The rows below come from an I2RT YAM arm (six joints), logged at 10 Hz.
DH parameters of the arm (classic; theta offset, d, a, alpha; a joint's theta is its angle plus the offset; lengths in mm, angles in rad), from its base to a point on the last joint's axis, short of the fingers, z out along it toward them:
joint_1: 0 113.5 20 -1.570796
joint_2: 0 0 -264 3.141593
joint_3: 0.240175 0 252.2 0
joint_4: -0.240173 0 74 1.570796
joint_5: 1.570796 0 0 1.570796
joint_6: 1.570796 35.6 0 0
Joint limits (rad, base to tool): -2.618..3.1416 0..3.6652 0..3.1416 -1.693..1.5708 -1.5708..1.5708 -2.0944..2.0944
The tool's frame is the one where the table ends.
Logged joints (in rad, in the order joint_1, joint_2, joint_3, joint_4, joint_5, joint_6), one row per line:
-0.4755 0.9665 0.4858 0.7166 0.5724 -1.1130
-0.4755 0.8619 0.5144 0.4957 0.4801 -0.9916
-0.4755 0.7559 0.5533 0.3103 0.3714 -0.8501
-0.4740 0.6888 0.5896 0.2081 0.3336 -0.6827
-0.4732 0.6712 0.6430 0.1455 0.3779 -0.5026
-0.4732 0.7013 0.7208 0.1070 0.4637 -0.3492
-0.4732 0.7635 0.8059 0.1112 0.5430 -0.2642
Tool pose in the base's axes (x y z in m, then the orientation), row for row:
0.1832 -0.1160 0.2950 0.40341 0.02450 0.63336 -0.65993
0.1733 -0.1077 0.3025 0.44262 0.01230 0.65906 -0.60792
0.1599 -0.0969 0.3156 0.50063 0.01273 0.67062 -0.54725
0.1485 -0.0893 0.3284 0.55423 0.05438 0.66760 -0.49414
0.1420 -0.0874 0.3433 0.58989 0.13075 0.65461 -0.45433
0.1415 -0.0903 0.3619 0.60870 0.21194 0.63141 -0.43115
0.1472 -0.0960 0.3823 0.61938 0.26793 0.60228 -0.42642
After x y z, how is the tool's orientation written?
As a quaternion, w x y z.
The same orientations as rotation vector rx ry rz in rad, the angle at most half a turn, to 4 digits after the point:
0.0619 1.5997 -1.6668
0.0305 1.6350 -1.5081
0.0308 1.6214 -1.3231
0.1285 1.5774 -1.1676
0.3044 1.5239 -1.0576
0.4896 1.4586 -0.9960
0.6162 1.3852 -0.9808

